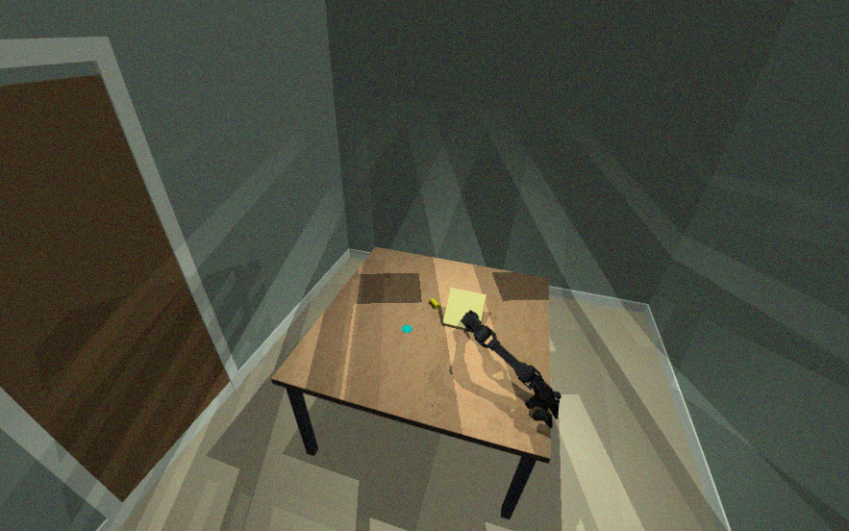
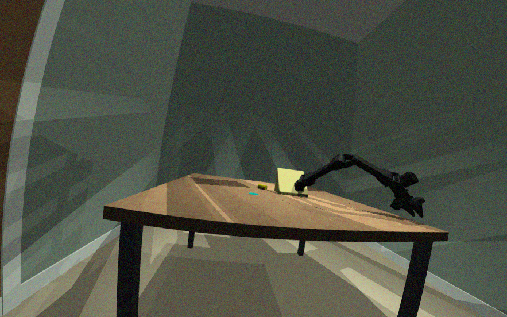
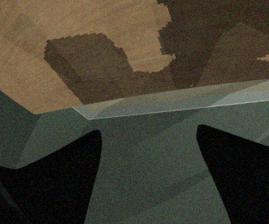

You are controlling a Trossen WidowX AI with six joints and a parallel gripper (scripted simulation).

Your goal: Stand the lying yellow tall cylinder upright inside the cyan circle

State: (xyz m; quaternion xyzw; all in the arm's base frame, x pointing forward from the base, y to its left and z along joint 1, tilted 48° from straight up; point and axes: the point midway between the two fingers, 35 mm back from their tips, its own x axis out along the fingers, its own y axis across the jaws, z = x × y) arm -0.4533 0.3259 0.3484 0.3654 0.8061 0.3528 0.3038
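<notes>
My gripper tip is now 710 mm short of the yellow cylinder, 600 mm to the left of it and 10 mm above it. Also, from my gripper tip: cyan circle (800 mm ahead, 360 mm to the right, 20 mm below).
</notes>
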